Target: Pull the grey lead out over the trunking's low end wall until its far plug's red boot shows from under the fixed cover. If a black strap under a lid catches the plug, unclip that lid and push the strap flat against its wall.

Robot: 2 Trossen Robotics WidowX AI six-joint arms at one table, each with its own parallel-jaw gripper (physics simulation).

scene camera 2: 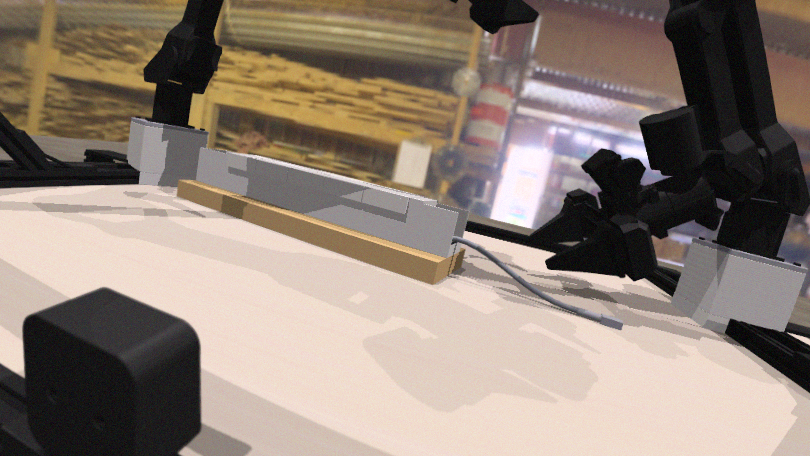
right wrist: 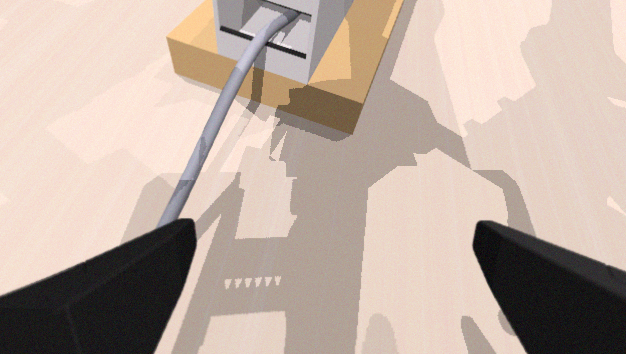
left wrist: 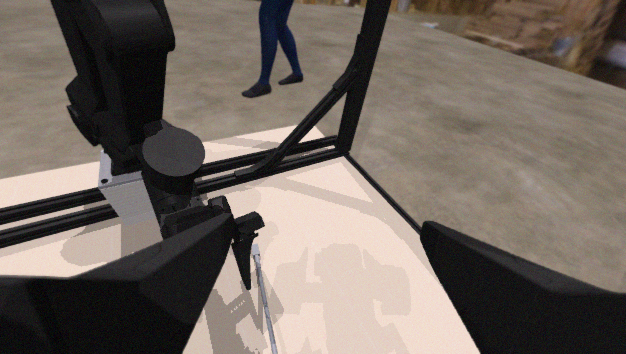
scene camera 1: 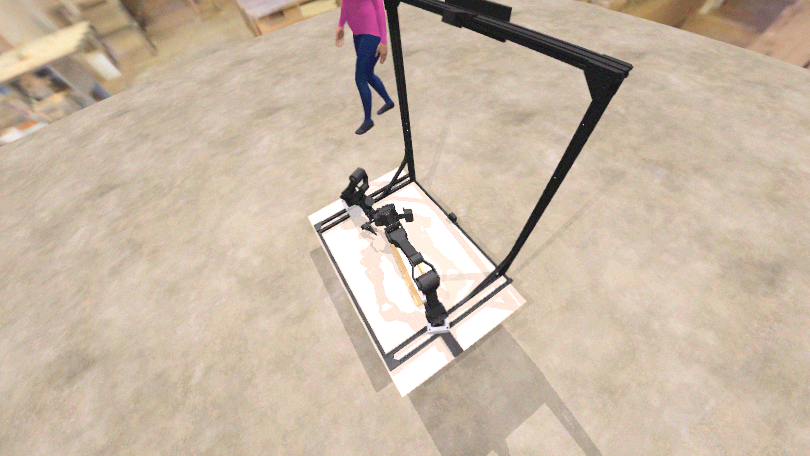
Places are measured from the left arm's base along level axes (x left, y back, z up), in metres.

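Pixels of known places: left gripper, between the fingertips: (left wrist: 329, 225); right gripper, between the fingertips: (scene camera 2: 536, 251) (right wrist: 335, 232) (left wrist: 216, 309) (scene camera 1: 382, 231); left arm's base, origin of its link: (scene camera 2: 169, 124) (scene camera 1: 437, 319); right arm's base, origin of its link: (scene camera 2: 746, 251) (left wrist: 135, 160) (scene camera 1: 351, 201).
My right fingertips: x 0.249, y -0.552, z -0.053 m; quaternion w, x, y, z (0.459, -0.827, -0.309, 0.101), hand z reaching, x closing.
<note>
For each thing: its middle in the pictures, then the offset to it from my right fingertips. "*": a spot on its surface instead.
- grey trunking, middle of its body: (scene camera 2: 312, 200) (scene camera 1: 411, 267) dx -0.149, dy +0.251, dz -0.005 m
- grey lead, a spot on its surface: (right wrist: 220, 105) (scene camera 2: 493, 255) * dx -0.072, dy +0.019, dz -0.008 m
The grey trunking (scene camera 2: 328, 198) (right wrist: 330, 40) lies on a wooden base (scene camera 1: 406, 277) (scene camera 2: 317, 235) (right wrist: 320, 112). The grey lead (scene camera 2: 510, 271) (left wrist: 265, 300) (right wrist: 220, 105) comes out over the low end wall (right wrist: 290, 67) and runs down to the table; its near plug (scene camera 2: 611, 321) (left wrist: 256, 250) lies there. No red boot or black strap shows. My right gripper (scene camera 1: 369, 229) (scene camera 2: 541, 253) (right wrist: 335, 232) is open, beyond the trunking's end; the lead passes behind one finger in the right wrist view. My left gripper (left wrist: 329, 225) is open and empty, above the table; part shows at the top of scene camera 2.
A black frame (scene camera 1: 403, 107) (left wrist: 365, 80) rises from the table's edge. My left arm (scene camera 1: 405, 246) reaches over the trunking in scene camera 1. A black box-shaped device (scene camera 2: 113, 373) stands in the foreground. A person (scene camera 1: 367, 62) (left wrist: 275, 40) stands beyond the table.
</note>
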